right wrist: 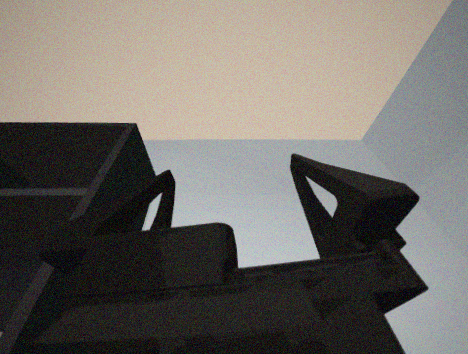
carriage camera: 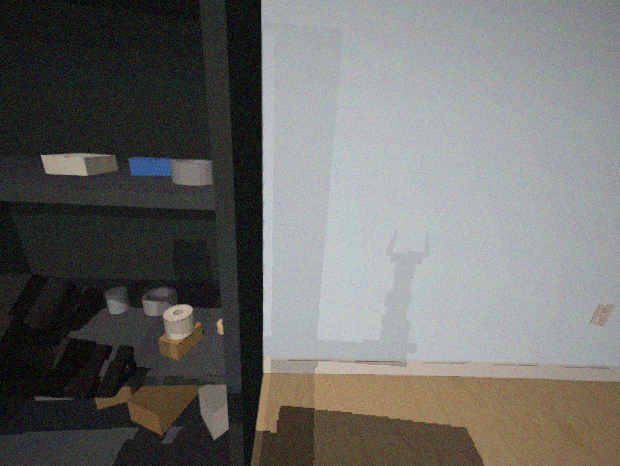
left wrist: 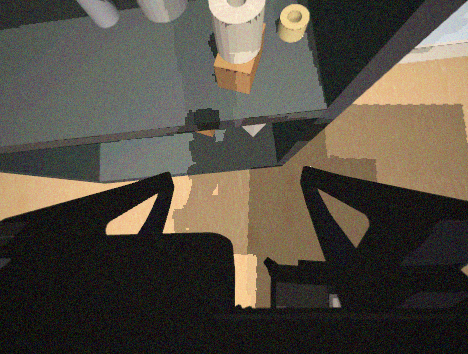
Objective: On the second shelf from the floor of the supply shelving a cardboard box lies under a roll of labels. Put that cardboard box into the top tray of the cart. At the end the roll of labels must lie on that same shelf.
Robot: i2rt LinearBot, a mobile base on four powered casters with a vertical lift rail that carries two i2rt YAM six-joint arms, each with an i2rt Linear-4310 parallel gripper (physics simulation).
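Places are measured from the left arm's base along level axes (x ahead, y left, z up), in millimetres.
Pixels of known places: left gripper, fingertip midpoint: (carriage camera: 106,368) (left wrist: 235,176); right gripper, fingertip midpoint: (right wrist: 231,168).
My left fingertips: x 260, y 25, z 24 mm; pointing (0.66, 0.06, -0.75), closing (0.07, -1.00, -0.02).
Note:
Behind a point stands the place of what it marks.
The cardboard box (carriage camera: 175,347) @[x 436, y 20, z -98 mm] (left wrist: 234,80) @[x 442, y 42, z -112 mm] lies on the second shelf (carriage camera: 210,361) @[x 442, y -67, z -140 mm] (left wrist: 100,85) @[x 455, y 309, z -140 mm], with the white roll of labels (carriage camera: 178,328) @[x 456, y 19, z -55 mm] (left wrist: 239,35) @[x 453, y 31, z -45 mm] upright on top of it. My left gripper (left wrist: 235,176) @[x 260, y 25, z 24 mm] is open and empty; in the left wrist view its fingertips show below the shelf's front edge, apart from the box. In the carriage camera my dark left arm covers the lower left, left of the box, and its fingertips are hard to make out. My right gripper (right wrist: 231,168) @[x 38, y -666, z 438 mm] is open and empty, in front of wall and ceiling. The cart does not show.
The shelving's upright post (carriage camera: 215,100) @[x 409, y -135, z 479 mm] (left wrist: 385,55) @[x 409, y -134, z -33 mm] stands right of the box. A yellow roll (carriage camera: 220,326) @[x 545, y -52, z -114 mm] (left wrist: 294,25) @[x 546, y -59, z -115 mm], a grey cup (carriage camera: 116,300) @[x 590, y 301, z -89 mm] and a grey ring-shaped roll (carriage camera: 146,305) @[x 594, y 209, z -102 mm] share the shelf. A cardboard box (carriage camera: 162,405) @[x 561, y 186, z -497 mm] and a white box (carriage camera: 214,408) @[x 548, y -11, z -467 mm] lie below.

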